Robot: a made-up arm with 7 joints.
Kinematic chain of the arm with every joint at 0, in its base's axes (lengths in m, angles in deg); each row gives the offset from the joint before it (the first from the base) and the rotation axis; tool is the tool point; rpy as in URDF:
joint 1: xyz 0 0 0.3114 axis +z
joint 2: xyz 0 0 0 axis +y
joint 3: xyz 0 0 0.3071 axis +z
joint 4: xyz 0.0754 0 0 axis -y
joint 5: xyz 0.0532 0 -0.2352 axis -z
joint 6: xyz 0 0 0 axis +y
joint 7: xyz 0.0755 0 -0.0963 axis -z
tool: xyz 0 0 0 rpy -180 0 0
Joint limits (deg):
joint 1: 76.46..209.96
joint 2: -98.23..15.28
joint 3: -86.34..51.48
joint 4: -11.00..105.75
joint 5: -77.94..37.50
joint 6: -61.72..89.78
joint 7: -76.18..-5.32
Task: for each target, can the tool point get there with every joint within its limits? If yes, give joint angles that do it. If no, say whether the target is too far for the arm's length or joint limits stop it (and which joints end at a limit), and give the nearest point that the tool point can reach.
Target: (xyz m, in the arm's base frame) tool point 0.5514 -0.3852 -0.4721
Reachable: no: too far | nearest point 0.4724 -0.3300 0.1812 | short by 0.660 m
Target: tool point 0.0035 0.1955 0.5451
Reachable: yes | joints 187.23 -82.21 -45.12 13.56 -13.31 -23.77 -51.27
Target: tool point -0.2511 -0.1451 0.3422
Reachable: yes | joints 199.17 -1.34 15.56 31.82 -49.67 52.98 -25.04
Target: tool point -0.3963 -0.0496 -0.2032
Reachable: no: joint limits stop it (at a limit: joint 2) | nearest point -0.2595 -0.0325 0.2406 | short by 0.465 m
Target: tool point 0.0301 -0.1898 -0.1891
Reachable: no: joint limits stop it (at a limit: joint 1, joint 2) | nearest point -0.0359 -0.1471 0.2355 | short by 0.432 m
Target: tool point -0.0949 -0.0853 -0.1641
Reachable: no: joint limits stop it (at a limit: joint 1, joint 2) | nearest point -0.1124 -0.0844 0.2247 | short by 0.389 m
